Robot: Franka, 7 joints.
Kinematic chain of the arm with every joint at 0, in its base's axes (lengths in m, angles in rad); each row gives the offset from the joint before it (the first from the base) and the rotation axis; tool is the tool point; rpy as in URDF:
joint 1: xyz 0 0 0.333 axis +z
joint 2: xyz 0 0 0 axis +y
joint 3: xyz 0 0 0.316 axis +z
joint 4: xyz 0.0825 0 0 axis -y
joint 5: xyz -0.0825 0 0.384 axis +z
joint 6: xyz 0 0 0 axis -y
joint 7: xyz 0.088 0 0 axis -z
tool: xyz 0 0 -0.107 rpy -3.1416 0 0
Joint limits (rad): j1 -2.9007..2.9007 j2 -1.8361..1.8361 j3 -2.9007..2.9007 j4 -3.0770..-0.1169 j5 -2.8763..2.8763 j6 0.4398..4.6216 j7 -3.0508..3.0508
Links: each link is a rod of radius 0.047 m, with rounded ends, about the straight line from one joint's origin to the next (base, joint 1, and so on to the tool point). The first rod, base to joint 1, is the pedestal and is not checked.
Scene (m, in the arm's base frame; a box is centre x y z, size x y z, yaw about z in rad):
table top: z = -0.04
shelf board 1: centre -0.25 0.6 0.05 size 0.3 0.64 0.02 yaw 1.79
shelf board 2: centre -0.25 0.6 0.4 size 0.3 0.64 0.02 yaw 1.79
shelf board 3: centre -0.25 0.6 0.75 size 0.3 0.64 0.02 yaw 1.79
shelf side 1: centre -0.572 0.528 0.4 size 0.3 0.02 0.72 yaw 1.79
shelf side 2: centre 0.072 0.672 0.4 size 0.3 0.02 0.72 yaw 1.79
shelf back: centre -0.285 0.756 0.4 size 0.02 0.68 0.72 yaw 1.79
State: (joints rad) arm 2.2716 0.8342 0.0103 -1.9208 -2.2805 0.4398 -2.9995
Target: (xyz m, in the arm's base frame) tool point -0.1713 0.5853 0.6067
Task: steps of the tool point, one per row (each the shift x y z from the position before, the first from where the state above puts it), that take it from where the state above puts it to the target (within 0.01 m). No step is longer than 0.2 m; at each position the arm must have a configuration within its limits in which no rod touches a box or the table.
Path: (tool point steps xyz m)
1: -0.0855 -0.1236 0.0155
2: -0.0334 -0.1458 0.0109
3: 0.0278 -0.1366 0.0012
4: 0.0261 0.1374 0.1144
5: 0.0991 0.0979 0.1165
6: 0.1418 0.0316 0.1036
7: -0.0232 0.0850 0.0142
8: -0.0161 0.0800 -0.0003
9: -0.0130 0.0697 -0.0139

